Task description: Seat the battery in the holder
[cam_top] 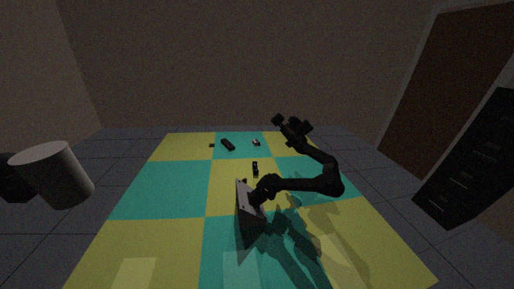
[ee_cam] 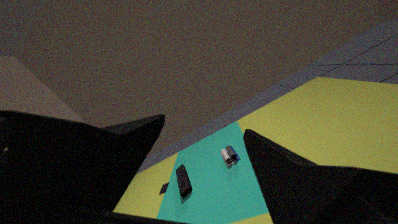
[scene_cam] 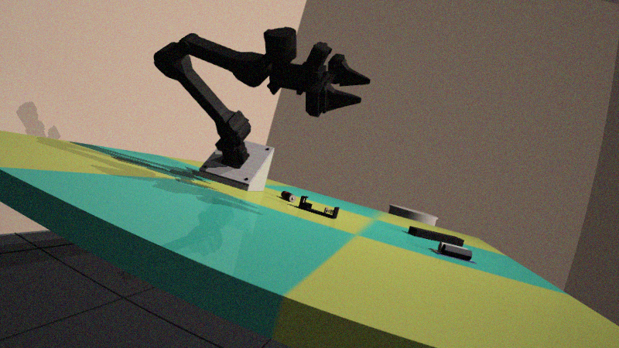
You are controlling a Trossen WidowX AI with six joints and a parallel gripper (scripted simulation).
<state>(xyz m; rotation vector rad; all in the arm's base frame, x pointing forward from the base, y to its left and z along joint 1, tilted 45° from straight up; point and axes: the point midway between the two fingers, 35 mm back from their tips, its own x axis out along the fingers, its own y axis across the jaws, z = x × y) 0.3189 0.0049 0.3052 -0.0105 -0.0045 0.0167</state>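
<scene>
My gripper tip is 18 cm past the battery, 24 cm to the right of it and 28 cm above it. From my gripper tip the other things lie so: black bar: 26 cm ahead, 31 cm to the left, 28 cm below.
</scene>
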